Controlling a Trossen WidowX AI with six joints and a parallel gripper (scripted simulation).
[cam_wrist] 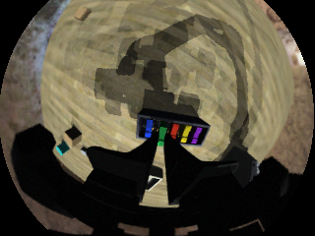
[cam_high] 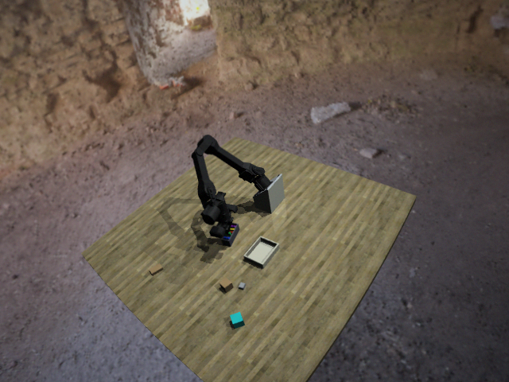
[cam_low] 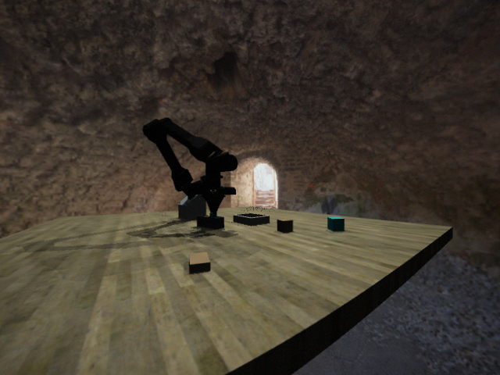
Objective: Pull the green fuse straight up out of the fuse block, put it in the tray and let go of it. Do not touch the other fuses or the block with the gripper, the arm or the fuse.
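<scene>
Now: gripper tip 4 cm past the grey tray, 18 cm to the right of it and 5 cm above it. From my gripper tip the other things lie so: flat block (35 cm ahead, 13 cm to the right, 4 cm below); green fuse (1 cm below); brown cube (19 cm ahead, 19 cm to the left, 3 cm below).
</scene>
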